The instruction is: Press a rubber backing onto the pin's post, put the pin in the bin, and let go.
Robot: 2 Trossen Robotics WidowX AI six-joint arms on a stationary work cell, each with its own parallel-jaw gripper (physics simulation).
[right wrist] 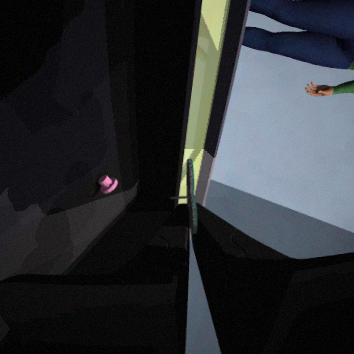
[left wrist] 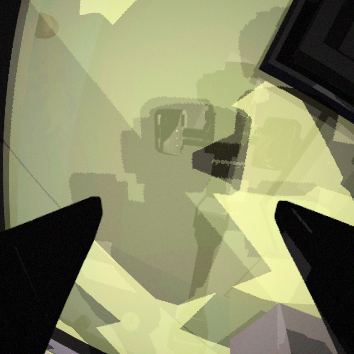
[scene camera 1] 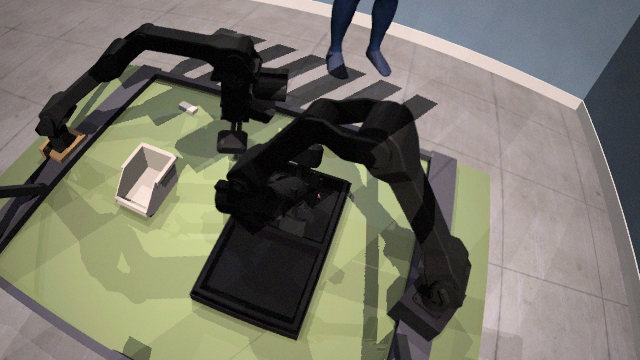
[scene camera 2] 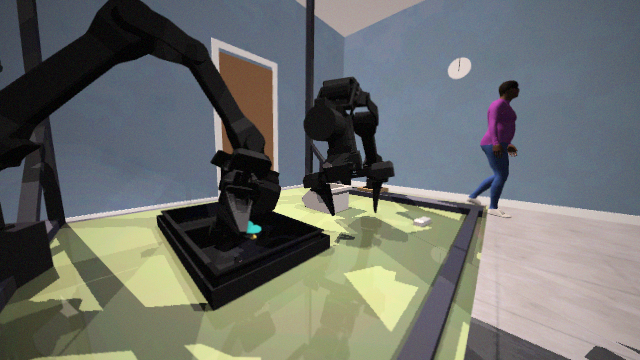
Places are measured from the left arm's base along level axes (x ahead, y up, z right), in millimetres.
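Pixels of known places: left gripper, between the fingertips: [left wrist: 189, 207] [scene camera 2: 353, 214]; right gripper, between the fingertips: [right wrist: 187, 211] [scene camera 1: 321, 180] [scene camera 2: 242, 234]; left arm's base, origin of its link: [scene camera 1: 61, 141]; right arm's base, origin of its link: [scene camera 1: 434, 298].
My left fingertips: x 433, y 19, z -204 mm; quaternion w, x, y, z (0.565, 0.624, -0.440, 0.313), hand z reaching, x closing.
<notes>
Ahead of a thing's pixels: the offset from my left fingertips to its top centre. "spot": to the spot under its first point.
My right gripper [right wrist: 187, 211] [scene camera 2: 246, 231] is shut on the pin @[dx +213, dy +21, dz +51 mm] [right wrist: 192, 197] [scene camera 2: 254, 228], a thin teal-faced disc seen edge-on in the right wrist view, its post pointing left. It is low over the black tray @[dx +192, dy -13, dz +179 mm] [scene camera 2: 270, 271] [scene camera 1: 309, 287]. A pink rubber backing @[dx +228, dy -35, dz +42 mm] [right wrist: 107, 184] [scene camera 1: 319, 196] lies in the tray, apart from the post. A small gold-coloured bit @[spot: dx +171, dy -38, dz +118 mm] [scene camera 2: 254, 236] shows just below the pin. My left gripper [left wrist: 189, 207] [scene camera 2: 354, 214] [scene camera 1: 232, 142] is open and empty above the table. The white bin @[spot: dx -77, dy -32, dz +185 mm] [scene camera 1: 166, 189] [scene camera 2: 336, 201] stands left of the tray in scene camera 1.
A small white block @[dx -201, dy -40, dz -80 mm] [scene camera 1: 188, 107] [scene camera 2: 422, 221] lies near the table's back edge in scene camera 1. A divider splits the tray into two compartments, and raised walls surround it. The right arm hides part of the tray in scene camera 1. A dark frame [scene camera 2: 442, 295] edges the table.
</notes>
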